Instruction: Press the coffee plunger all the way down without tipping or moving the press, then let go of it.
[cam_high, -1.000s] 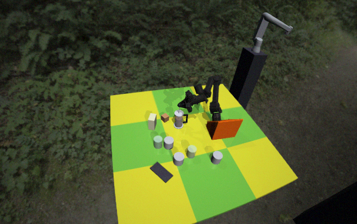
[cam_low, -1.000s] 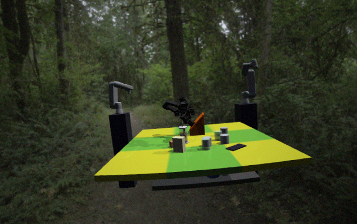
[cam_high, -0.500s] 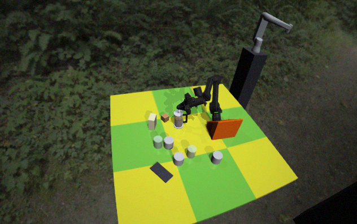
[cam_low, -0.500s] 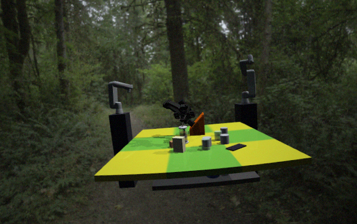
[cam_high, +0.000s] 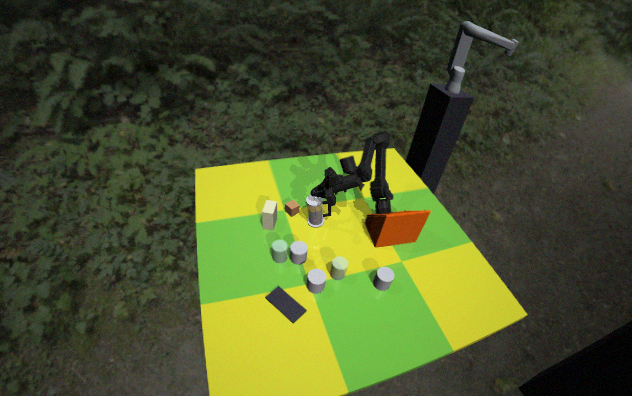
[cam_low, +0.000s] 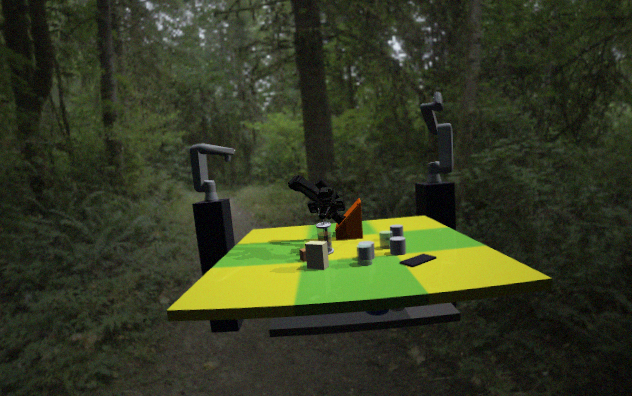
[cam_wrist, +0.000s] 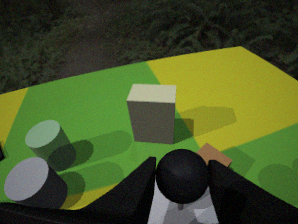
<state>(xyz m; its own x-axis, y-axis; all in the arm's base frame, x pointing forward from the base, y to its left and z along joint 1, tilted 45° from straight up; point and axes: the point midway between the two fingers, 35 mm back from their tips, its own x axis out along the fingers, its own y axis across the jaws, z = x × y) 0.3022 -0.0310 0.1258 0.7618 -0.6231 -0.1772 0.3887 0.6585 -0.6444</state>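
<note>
Now: gripper tip 4 cm past the coffee press, 1 cm to the right of it and 9 cm above it. Also, from my gripper tip: dark slab: 22 cm ahead, 39 cm to the left, 19 cm below; then small brown cube: 6 cm ahead, 9 cm to the right, 16 cm below; then cream block: 18 cm ahead, 4 cm to the right, 13 cm below.
</note>
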